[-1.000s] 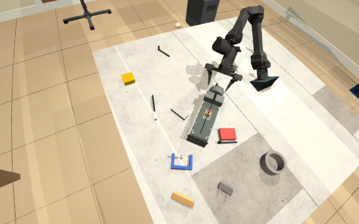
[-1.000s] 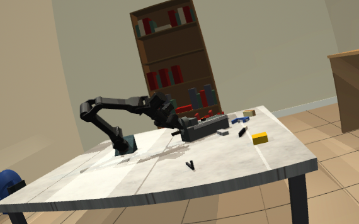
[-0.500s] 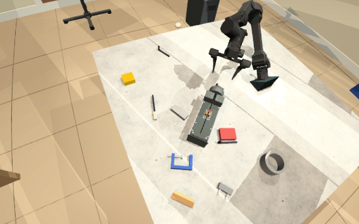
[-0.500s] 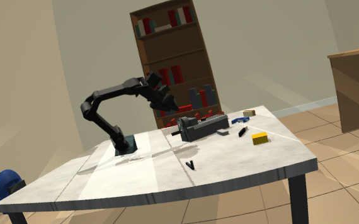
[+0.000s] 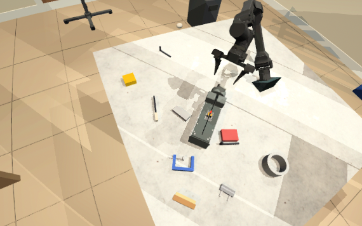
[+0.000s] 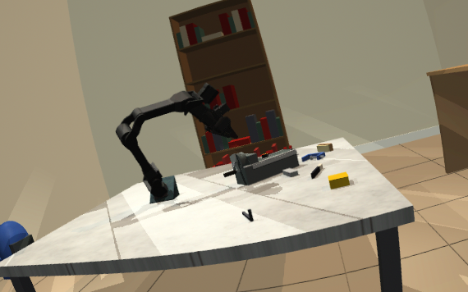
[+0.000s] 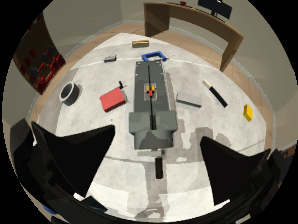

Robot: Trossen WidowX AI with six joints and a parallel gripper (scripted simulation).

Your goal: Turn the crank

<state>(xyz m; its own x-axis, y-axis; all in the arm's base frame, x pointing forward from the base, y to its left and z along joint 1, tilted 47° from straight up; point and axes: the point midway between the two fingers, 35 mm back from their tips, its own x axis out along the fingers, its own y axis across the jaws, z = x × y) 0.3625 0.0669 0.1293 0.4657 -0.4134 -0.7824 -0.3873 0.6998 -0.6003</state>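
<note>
The crank handle lies 130 mm below my gripper tip, 40 mm to the right of it and 40 mm behind it. Also, from my gripper tip: grey block: 180 mm below, 180 mm ahead, 30 mm to the right; then red pointer: 110 mm below, 90 mm ahead, 70 mm to the left; then red block: 190 mm to the left, 180 mm below, 50 mm ahead.
</note>
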